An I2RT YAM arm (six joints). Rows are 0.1 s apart.
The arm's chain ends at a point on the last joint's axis. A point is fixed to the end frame.
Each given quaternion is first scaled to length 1.
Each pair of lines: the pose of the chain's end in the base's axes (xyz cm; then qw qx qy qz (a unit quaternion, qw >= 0)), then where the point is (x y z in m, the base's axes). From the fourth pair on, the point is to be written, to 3 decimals.
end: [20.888 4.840 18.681 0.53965 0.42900 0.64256 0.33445]
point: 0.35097 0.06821 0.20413
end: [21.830 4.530 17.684 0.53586 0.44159 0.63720 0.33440]
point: 0.36085 0.06216 0.19346
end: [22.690 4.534 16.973 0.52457 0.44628 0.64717 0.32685]
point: 0.36991 0.06255 0.18135
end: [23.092 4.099 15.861 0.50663 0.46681 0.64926 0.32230]
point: 0.375 0.055 0.165
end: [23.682 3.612 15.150 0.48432 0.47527 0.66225 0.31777]
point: 0.380 0.052 0.150
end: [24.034 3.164 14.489 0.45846 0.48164 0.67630 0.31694]
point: 0.383 0.051 0.136
